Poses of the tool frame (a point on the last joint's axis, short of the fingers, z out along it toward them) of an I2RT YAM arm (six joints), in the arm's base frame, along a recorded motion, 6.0 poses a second.
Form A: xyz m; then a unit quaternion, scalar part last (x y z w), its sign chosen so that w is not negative.
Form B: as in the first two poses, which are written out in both.
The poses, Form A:
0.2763 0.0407 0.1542 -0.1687 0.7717 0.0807 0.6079
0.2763 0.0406 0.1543 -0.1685 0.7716 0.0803 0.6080
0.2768 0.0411 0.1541 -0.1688 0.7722 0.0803 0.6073
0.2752 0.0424 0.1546 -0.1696 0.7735 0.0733 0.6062
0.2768 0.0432 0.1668 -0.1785 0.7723 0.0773 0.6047
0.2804 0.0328 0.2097 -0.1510 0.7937 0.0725 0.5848
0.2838 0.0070 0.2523 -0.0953 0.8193 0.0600 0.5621
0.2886 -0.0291 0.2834 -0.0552 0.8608 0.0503 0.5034
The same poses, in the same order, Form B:
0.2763 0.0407 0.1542 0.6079 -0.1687 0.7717 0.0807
0.2763 0.0406 0.1543 0.6080 -0.1685 0.7716 0.0803
0.2768 0.0411 0.1541 0.6073 -0.1688 0.7722 0.0803
0.2752 0.0424 0.1546 0.6062 -0.1696 0.7735 0.0733
0.2768 0.0432 0.1668 0.6047 -0.1785 0.7723 0.0773
0.2804 0.0328 0.2097 0.5848 -0.1510 0.7937 0.0725
0.2838 0.0070 0.2523 0.5621 -0.0953 0.8193 0.0600
0.2886 -0.0291 0.2834 0.5034 -0.0552 0.8608 0.0503

